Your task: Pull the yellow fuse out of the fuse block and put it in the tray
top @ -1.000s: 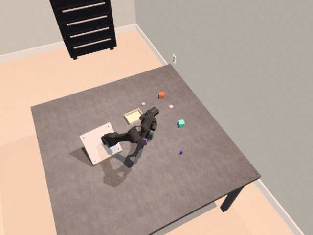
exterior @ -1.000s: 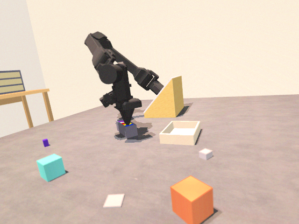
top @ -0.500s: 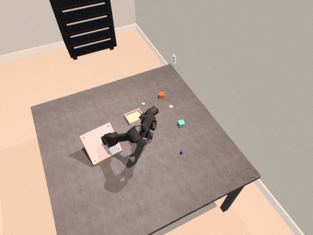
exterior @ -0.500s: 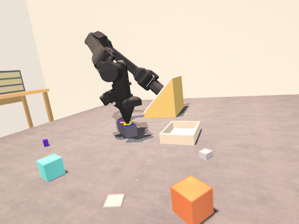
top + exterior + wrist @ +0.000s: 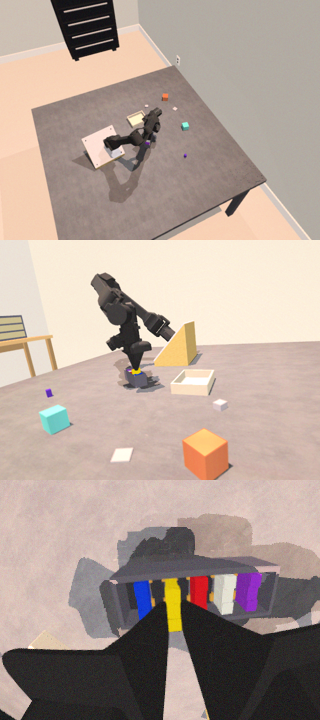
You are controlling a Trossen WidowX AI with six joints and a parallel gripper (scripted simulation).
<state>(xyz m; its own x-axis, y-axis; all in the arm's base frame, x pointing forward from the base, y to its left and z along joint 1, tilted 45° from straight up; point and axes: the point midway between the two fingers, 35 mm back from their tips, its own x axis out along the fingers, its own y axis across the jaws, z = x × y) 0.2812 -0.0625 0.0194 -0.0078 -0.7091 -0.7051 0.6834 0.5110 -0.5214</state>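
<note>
Right now my gripper tip is 20 mm above the blue fuse, 10 mm to the right of it and 10 mm short of it. The rest, counted from my gripper tip: yellow fuse 10 mm below; then white fuse 30 mm to the right, 30 mm behind, 20 mm below; then red fuse 20 mm to the right, 20 mm below, 10 mm behind.
</note>
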